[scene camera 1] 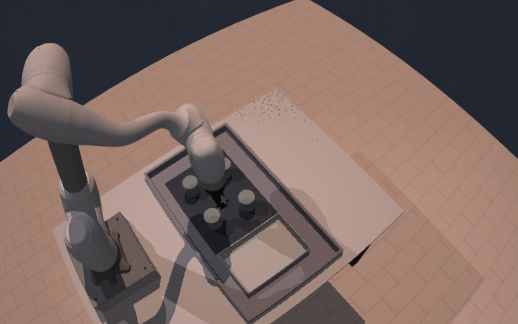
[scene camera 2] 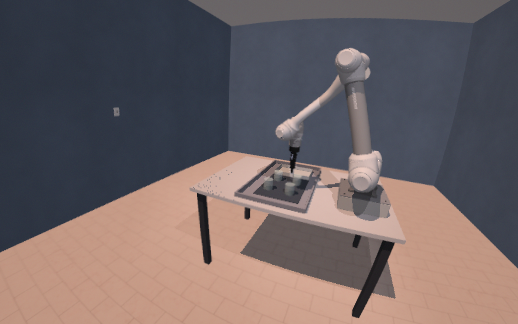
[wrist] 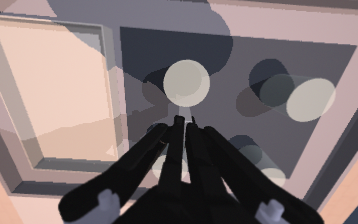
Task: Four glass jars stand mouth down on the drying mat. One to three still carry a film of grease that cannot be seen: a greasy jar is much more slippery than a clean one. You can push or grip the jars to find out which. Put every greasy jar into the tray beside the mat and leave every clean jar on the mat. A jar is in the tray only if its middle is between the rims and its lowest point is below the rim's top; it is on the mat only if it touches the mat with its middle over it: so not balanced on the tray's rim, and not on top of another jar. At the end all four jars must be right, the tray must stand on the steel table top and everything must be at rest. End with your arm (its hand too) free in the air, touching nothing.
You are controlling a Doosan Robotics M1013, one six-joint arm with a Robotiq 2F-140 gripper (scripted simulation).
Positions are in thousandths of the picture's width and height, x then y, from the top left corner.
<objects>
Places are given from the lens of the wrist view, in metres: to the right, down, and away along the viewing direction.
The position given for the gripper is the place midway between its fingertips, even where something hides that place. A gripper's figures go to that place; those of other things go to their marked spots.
gripper (wrist: 513, 498): 0.01, 0.00, 0.22
jar (wrist: 708, 685): 0.16, 0.09, 0.28
pale tray (wrist: 189, 520): -0.24, 0.01, 0.28
The marked spots on the jar and the pale tray are 0.41 m apart.
</objects>
